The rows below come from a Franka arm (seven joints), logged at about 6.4 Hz.
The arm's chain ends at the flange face. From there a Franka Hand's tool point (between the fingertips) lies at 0.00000 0.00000 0.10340 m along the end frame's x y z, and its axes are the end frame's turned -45 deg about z.
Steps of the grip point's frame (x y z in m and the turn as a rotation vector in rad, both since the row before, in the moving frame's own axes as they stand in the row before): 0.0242 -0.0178 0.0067 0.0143 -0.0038 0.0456; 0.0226 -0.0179 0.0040 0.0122 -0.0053 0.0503; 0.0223 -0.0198 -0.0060 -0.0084 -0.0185 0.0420; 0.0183 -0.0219 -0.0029 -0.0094 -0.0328 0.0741; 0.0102 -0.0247 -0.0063 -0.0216 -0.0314 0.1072; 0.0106 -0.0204 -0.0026 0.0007 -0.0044 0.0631; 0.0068 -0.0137 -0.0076 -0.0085 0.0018 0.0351
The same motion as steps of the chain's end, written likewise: 0.0058 -0.0289 0.0067 0.0074 -0.0128 0.0456; 0.0046 -0.0281 0.0040 0.0049 -0.0124 0.0503; 0.0025 -0.0317 -0.0060 -0.0190 -0.0071 0.0420; -0.0007 -0.0314 -0.0028 -0.0298 -0.0165 0.0741; -0.0093 -0.0285 -0.0062 -0.0375 -0.0069 0.1072; -0.0065 -0.0222 -0.0026 -0.0026 -0.0036 0.0631; -0.0056 -0.0150 -0.0076 -0.0047 0.0073 0.0351
